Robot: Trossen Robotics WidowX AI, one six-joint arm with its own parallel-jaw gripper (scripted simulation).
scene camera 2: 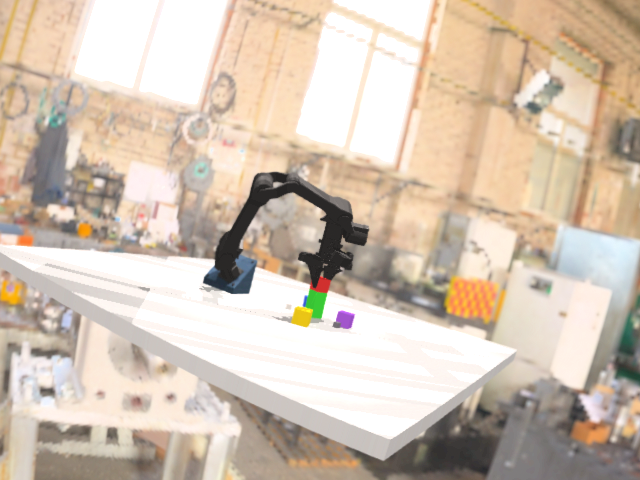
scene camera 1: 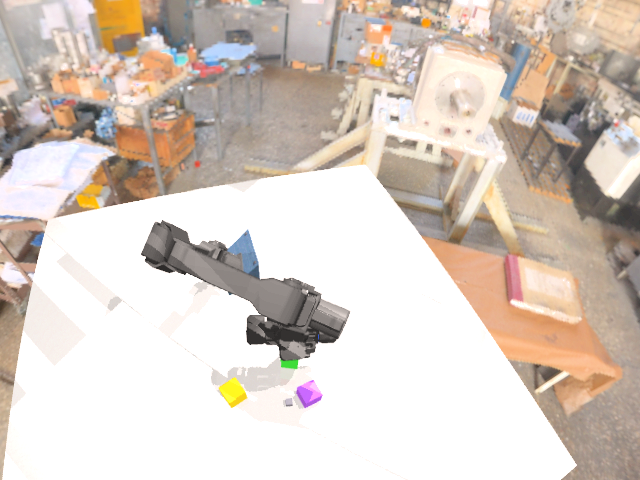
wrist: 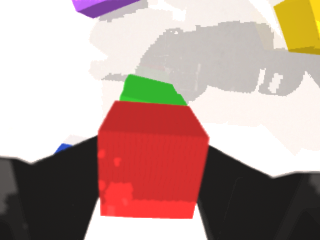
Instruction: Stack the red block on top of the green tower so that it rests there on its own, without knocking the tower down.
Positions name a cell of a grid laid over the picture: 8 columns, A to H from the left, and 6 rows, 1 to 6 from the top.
Labels:
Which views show my gripper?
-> Scene camera 2, scene camera 1 and the wrist view: all of them.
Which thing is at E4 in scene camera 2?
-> My gripper.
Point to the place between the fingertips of my gripper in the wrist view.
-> D4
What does my gripper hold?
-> A red block.

